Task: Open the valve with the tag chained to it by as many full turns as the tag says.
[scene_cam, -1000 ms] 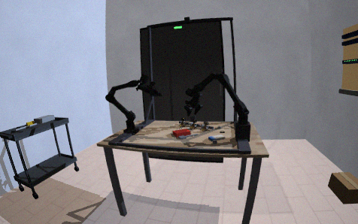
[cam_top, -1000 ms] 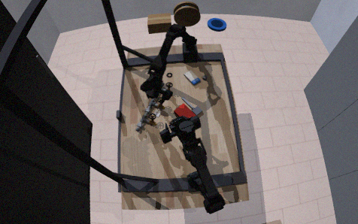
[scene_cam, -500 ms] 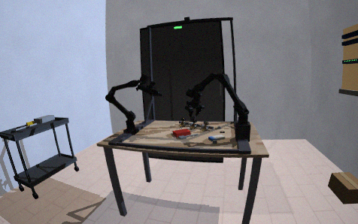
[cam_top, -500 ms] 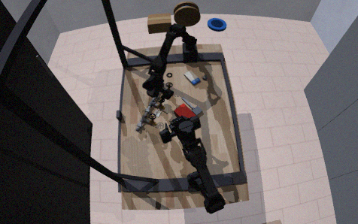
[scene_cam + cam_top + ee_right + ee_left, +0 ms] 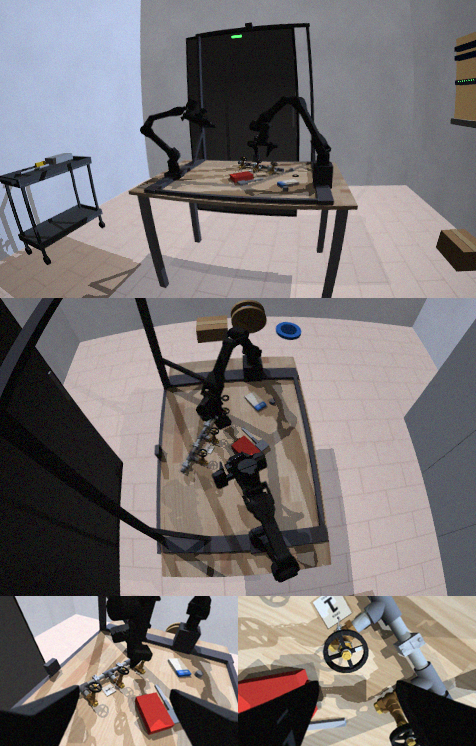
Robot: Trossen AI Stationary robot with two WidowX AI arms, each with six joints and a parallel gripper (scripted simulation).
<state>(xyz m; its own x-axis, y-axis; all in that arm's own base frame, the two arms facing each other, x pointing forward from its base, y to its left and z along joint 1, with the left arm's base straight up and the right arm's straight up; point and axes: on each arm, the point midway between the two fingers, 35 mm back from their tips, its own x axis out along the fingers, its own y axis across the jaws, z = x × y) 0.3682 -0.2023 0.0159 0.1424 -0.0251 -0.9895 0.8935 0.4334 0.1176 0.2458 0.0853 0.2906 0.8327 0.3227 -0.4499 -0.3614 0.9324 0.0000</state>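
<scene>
Now: the white tag 4 cm behind my left hand, 7 cm to the right of it and 14 cm below it. From my left hand the other things lie so: grey tool (18 cm ahead, 5 cm to the right, 13 cm below); then red block (13 cm ahead, 10 cm to the right, 12 cm below).
</scene>
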